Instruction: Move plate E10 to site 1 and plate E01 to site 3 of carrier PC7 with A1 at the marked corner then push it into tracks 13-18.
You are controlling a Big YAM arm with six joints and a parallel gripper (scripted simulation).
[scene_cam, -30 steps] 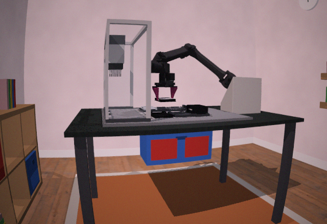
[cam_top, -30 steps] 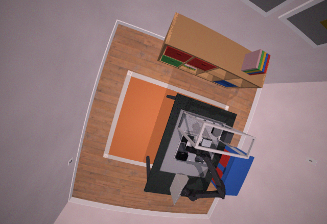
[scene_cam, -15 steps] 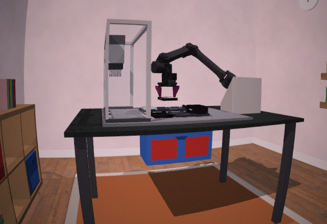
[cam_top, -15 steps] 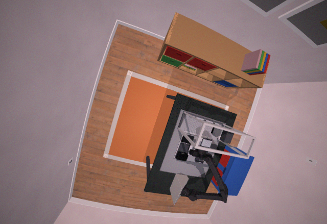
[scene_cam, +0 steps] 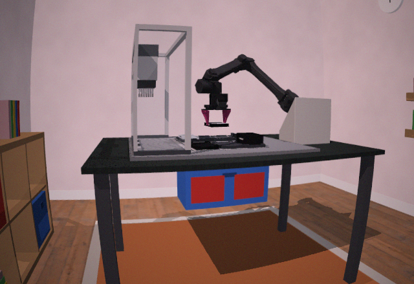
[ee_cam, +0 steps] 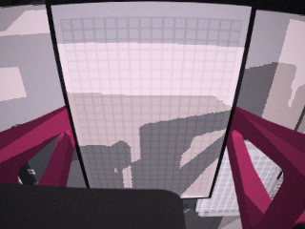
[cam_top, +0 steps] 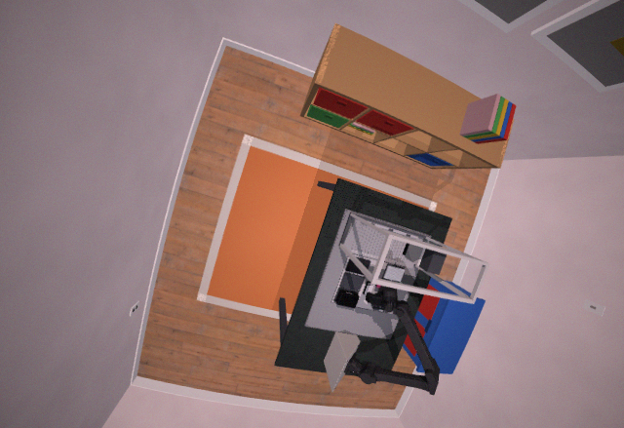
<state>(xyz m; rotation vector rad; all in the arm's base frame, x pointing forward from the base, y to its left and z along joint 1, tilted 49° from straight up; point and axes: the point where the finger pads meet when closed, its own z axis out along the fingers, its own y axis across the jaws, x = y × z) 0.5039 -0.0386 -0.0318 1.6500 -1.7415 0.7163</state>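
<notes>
Now: the plate carrier PC7 15 cm to the right of my hand and 8 cm below it. From my hand the other things lie so: 384-well plate E10: right at my hand; dark nest: 10 cm ahead, 11 cm to the left, 9 cm below; white 96-well plate E01: 10 cm ahead, 15 cm to the right, 8 cm below.
</notes>
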